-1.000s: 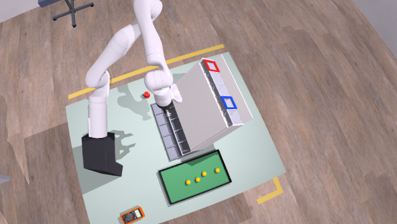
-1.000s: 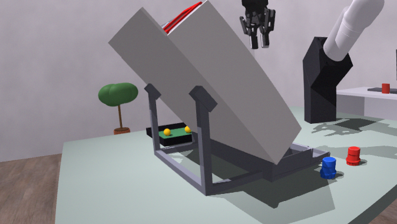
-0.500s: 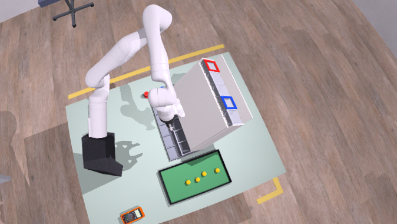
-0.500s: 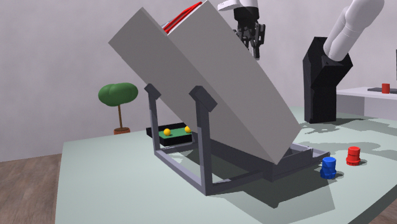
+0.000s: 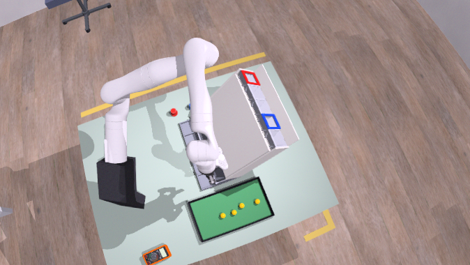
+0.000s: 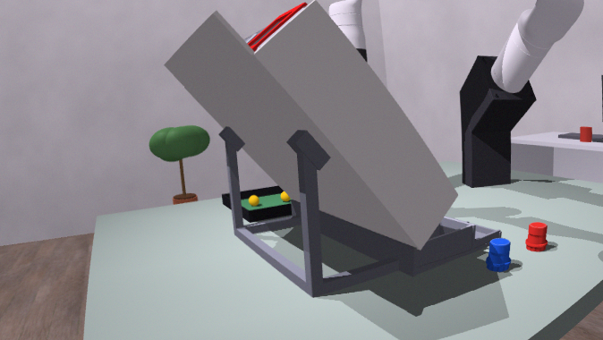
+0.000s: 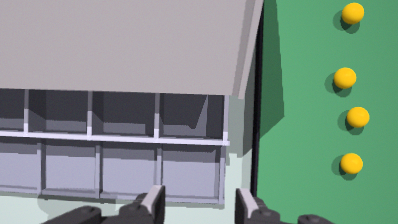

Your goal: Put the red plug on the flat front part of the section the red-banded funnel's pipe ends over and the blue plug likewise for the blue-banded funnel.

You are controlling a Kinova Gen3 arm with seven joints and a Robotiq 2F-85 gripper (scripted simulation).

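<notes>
My hand is 90 mm short of the green tray, 150 mm to the left of it and 200 mm above it. The rest, counted from my hand: slanted grey cover 110 mm ahead, 200 mm to the left; orange multimeter 290 mm behind, 360 mm to the right, 190 mm below.
</notes>
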